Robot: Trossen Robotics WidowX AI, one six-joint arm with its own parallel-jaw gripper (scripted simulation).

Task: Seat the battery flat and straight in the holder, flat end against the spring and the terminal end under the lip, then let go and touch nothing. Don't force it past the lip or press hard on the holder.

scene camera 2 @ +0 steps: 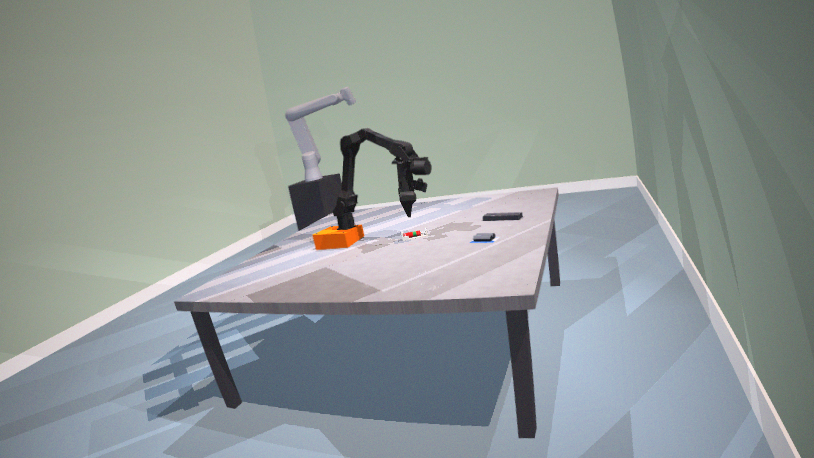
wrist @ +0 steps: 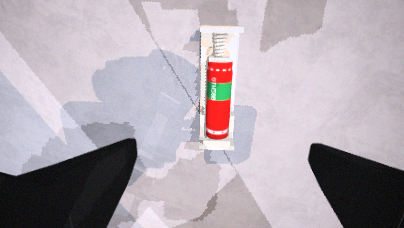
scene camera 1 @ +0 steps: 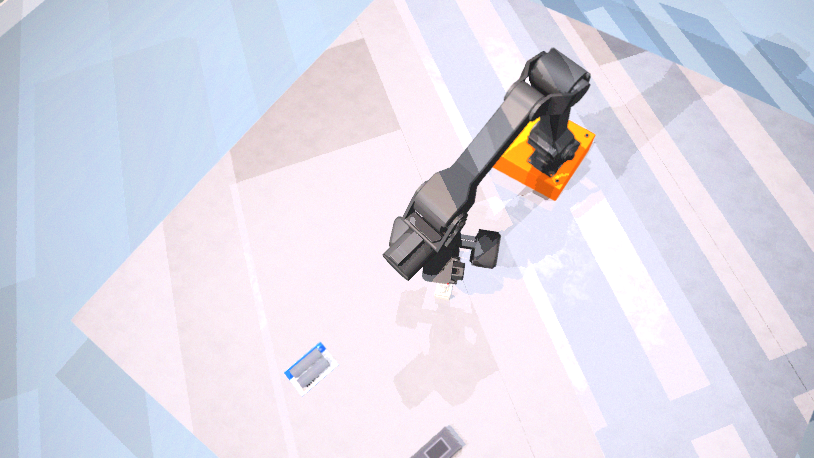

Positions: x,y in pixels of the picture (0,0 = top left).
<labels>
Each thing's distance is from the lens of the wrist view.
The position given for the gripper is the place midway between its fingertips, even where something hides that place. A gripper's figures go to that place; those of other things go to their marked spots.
gripper (wrist: 223,149): 0.11 m
battery (wrist: 219,74): 0.17 m
</labels>
